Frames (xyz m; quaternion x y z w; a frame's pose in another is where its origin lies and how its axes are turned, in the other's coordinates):
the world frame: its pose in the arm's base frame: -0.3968 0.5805 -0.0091 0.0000 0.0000 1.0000 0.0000
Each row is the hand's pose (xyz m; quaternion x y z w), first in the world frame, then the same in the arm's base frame.
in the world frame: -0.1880 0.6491 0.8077 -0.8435 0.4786 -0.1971 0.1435
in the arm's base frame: -0.2088 -0.0686 0.7986 -0.4786 -0.8435 0.1435 0.1971
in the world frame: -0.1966 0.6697 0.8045 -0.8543 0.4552 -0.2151 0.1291
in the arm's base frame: -0.2002 -0.0892 0.7954 -0.4552 -0.8543 0.1291 0.2151
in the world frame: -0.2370 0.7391 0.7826 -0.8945 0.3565 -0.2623 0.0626
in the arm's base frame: -0.1598 -0.1586 0.7735 -0.3565 -0.8945 0.0626 0.2623
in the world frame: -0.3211 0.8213 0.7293 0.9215 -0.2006 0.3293 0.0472
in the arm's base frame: -0.0757 -0.2408 0.7202 -0.2006 -0.9215 -0.0472 0.3293
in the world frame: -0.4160 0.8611 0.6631 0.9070 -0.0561 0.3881 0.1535
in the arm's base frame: 0.0192 -0.2806 0.6540 -0.0561 -0.9070 -0.1535 0.3881
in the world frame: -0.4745 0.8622 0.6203 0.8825 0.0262 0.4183 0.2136
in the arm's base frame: 0.0777 -0.2817 0.6112 0.0262 -0.8825 -0.2136 0.4183
